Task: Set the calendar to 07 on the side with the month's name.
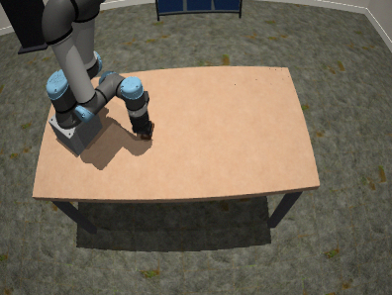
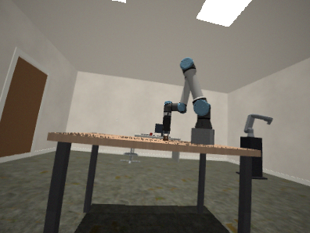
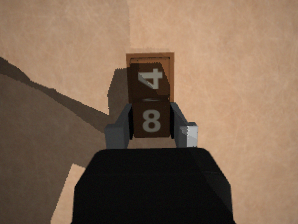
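Right now my hand is 20 mm to the right of the brown calendar tray and 30 mm above it.
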